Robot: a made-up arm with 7 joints.
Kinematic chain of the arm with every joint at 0, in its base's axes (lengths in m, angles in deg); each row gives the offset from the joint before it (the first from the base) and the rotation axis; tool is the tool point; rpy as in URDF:
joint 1: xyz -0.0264 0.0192 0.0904 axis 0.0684 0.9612 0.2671
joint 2: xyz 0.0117 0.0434 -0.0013 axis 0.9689 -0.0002 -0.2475
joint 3: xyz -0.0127 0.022 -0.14 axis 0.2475 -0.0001 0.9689
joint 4: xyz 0.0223 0.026 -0.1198 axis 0.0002 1 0
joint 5: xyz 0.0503 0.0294 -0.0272 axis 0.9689 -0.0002 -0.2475
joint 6: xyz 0.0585 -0.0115 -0.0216 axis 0.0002 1 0
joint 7: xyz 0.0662 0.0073 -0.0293 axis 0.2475 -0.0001 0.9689
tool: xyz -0.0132 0.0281 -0.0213 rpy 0 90 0
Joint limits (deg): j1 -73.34..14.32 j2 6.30..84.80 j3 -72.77..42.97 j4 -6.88..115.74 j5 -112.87..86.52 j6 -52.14..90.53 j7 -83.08..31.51
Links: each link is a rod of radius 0.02 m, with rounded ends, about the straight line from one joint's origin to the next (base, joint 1, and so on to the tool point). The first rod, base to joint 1, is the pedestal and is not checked.
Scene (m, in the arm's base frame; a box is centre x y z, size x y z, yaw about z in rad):
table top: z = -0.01
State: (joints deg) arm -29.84 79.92 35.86 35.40 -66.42 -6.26 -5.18
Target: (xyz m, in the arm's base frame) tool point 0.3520 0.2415 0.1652
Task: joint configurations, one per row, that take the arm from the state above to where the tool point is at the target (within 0.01 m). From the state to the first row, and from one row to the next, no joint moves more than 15 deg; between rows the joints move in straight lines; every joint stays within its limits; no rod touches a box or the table.
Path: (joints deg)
1: -39.75 69.09 25.29 25.82 -69.55 -4.60 -5.24
2: -49.66 58.26 14.73 16.23 -72.69 -2.94 -5.29
3: -59.58 47.43 4.16 6.65 -75.82 -1.27 -5.35

